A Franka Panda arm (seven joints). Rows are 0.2 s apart.
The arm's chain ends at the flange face. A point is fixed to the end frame.
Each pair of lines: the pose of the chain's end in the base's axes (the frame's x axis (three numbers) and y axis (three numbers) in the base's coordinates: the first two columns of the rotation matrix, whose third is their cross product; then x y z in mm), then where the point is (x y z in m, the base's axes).
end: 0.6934 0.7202 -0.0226 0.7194 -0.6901 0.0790 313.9 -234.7 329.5
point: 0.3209 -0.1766 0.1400
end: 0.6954 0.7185 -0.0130 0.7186 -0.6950 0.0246 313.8 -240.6 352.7
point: 0.3149 -0.1741 0.1659
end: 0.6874 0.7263 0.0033 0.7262 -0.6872 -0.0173 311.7 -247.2 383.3
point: 0.3085 -0.1732 0.1994
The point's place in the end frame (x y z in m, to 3 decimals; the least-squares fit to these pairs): 0.051 -0.050 0.185
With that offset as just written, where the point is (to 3 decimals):
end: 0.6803 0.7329 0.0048 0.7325 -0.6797 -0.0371 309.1 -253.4 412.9
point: 0.303 -0.177 0.230
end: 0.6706 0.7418 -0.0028 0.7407 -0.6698 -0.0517 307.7 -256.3 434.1
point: 0.297 -0.179 0.252
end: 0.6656 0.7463 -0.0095 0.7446 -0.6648 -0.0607 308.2 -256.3 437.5
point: 0.295 -0.179 0.255
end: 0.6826 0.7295 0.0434 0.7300 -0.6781 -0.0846 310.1 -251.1 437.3
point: 0.302 -0.163 0.260
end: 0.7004 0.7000 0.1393 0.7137 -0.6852 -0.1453 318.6 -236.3 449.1
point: 0.317 -0.129 0.282
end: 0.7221 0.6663 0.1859 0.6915 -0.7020 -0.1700 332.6 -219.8 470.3
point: 0.338 -0.104 0.309
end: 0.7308 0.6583 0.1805 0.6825 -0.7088 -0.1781 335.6 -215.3 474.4
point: 0.341 -0.099 0.314
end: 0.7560 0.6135 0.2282 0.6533 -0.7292 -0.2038 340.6 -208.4 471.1
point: 0.354 -0.085 0.317
